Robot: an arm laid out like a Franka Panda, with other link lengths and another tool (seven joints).
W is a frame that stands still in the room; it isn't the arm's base.
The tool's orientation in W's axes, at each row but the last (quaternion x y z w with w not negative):
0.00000, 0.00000, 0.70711, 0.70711
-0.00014, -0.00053, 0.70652, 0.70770
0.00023, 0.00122, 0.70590, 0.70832
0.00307, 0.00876, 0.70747, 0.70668
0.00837, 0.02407, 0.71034, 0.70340
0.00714, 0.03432, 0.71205, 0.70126
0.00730, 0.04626, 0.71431, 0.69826
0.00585, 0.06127, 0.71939, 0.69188
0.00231, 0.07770, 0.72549, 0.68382
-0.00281, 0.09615, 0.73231, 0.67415
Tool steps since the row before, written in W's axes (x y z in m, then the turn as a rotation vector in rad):
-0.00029, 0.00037, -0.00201, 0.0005, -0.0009, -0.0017
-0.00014, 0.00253, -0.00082, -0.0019, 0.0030, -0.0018
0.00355, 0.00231, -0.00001, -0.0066, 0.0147, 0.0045
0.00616, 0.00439, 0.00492, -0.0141, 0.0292, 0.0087
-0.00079, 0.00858, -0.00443, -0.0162, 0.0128, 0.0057
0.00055, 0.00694, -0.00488, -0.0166, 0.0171, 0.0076
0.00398, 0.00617, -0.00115, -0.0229, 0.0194, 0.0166
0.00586, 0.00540, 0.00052, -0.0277, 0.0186, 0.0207
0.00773, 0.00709, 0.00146, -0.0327, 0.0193, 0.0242
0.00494, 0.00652, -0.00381, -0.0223, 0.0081, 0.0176
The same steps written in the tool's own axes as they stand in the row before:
0.00037, 0.00029, -0.00201, -0.0009, -0.0005, -0.0017
0.00253, 0.00014, -0.00082, 0.0030, 0.0019, -0.0018
0.00232, -0.00354, 0.00000, 0.0147, 0.0067, 0.0045
0.00434, -0.00608, 0.00506, 0.0291, 0.0142, 0.0087
0.00868, 0.00051, -0.00427, 0.0128, 0.0163, 0.0052
0.00711, -0.00093, -0.00457, 0.0171, 0.0168, 0.0073
0.00612, -0.00418, -0.00050, 0.0190, 0.0237, 0.0159
0.00509, -0.00597, 0.00149, 0.0181, 0.0289, 0.0195
0.00639, -0.00787, 0.00307, 0.0188, 0.0342, 0.0224
0.00649, -0.00588, -0.00218, 0.0077, 0.0239, 0.0156

